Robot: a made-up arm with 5 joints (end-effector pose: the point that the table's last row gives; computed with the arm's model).
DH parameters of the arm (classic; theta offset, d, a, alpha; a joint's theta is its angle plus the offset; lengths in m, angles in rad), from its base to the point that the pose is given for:
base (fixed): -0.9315 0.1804 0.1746 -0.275
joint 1: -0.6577 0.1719 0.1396 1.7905
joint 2: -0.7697 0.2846 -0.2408 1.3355
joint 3: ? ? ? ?
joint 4: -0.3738 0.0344 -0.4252 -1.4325
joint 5: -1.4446 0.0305 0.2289 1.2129
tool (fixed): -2.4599 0.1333 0 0
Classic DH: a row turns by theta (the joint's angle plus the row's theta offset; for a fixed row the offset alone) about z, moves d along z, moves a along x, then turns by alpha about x.
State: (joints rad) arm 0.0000 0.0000 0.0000 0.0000 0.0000
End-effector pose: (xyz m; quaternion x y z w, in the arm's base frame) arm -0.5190 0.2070 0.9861 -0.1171 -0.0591 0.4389 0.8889
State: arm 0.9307 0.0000 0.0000 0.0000 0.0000
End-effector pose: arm -0.3702 -0.5093 1.0730 0.0397 -0.0817 0.7789 0.6206
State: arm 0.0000 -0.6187 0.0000 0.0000 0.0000
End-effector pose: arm -0.5190 -0.2356 1.1367 0.1590 -0.1899 0.4001 0.8824
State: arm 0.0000 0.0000 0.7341 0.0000 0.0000
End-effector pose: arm -0.0966 0.3953 0.9928 -0.1138 0.1912 0.1823 0.9577
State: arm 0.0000 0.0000 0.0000 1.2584 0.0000
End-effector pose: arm -0.6087 0.4683 0.4373 -0.6705 0.0418 0.3747 0.6389
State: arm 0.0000 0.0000 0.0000 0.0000 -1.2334
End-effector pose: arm -0.2960 0.3376 1.1414 0.0352 0.4518 0.1489 0.8789
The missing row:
joint 3: -0.2404 0.0617 -0.1038 -1.5238
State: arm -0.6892 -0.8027 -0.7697 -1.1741 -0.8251
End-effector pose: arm -0.5394 -0.4641 0.6231 0.4591 -0.2251 0.5885 0.6264
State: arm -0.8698 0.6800 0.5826 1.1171 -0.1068
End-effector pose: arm 0.3655 0.5463 -0.2286 -0.5869 0.6557 -0.1552 0.4489
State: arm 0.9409 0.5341 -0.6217 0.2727 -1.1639
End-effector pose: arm -0.7465 -0.5138 0.8029 -0.3620 0.1241 0.6662 0.6401
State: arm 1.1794 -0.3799 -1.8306 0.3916 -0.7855
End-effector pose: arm 0.0803 -1.0491 0.1293 0.3205 -0.5118 0.7542 0.2577
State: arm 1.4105 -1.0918 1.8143 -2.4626 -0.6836
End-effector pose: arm 0.4752 -0.9895 0.5922 0.6582 0.5378 -0.4550 0.2654
